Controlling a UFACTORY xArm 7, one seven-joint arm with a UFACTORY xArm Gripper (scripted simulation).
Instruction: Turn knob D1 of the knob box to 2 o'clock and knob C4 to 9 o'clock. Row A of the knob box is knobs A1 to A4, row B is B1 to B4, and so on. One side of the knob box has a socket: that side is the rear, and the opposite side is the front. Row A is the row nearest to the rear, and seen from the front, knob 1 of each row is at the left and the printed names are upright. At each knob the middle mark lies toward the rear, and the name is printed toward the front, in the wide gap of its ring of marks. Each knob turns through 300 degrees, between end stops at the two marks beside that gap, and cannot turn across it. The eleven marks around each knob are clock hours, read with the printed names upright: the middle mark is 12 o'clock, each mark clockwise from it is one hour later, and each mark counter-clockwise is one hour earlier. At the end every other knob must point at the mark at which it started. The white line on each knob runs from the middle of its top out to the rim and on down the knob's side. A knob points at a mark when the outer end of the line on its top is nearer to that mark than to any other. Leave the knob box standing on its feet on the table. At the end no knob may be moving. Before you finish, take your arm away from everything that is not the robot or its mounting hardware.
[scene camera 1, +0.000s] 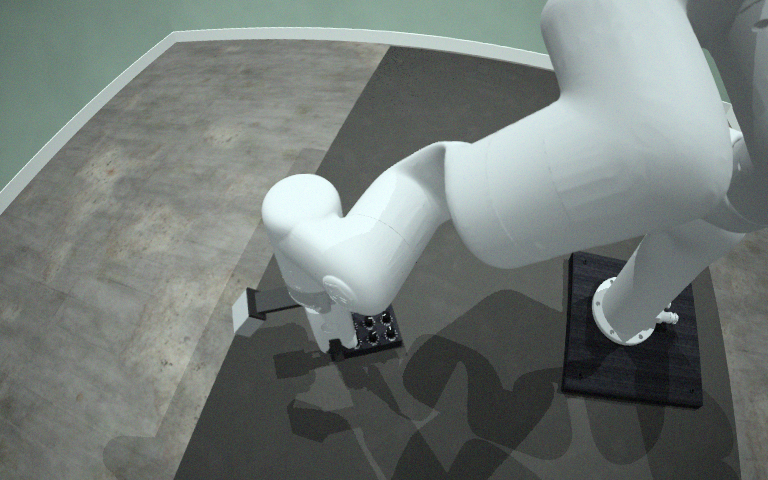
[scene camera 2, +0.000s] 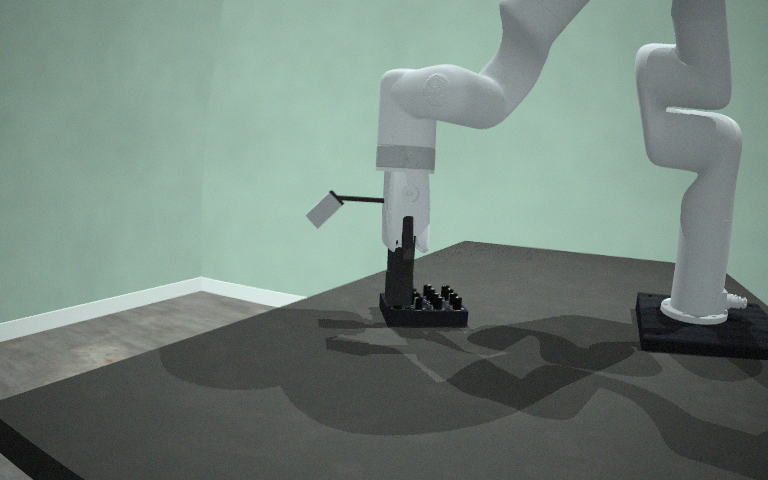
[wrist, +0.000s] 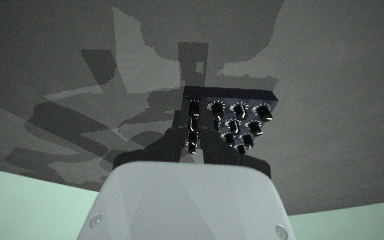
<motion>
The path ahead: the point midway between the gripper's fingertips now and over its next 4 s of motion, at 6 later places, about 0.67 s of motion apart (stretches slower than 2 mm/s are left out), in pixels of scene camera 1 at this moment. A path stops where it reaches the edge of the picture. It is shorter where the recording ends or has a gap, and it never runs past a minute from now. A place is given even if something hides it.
My gripper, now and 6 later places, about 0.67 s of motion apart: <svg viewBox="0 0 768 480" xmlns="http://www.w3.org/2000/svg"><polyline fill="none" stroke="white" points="337,344 334,337 336,335 340,338 342,339 340,337 335,331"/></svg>
</motion>
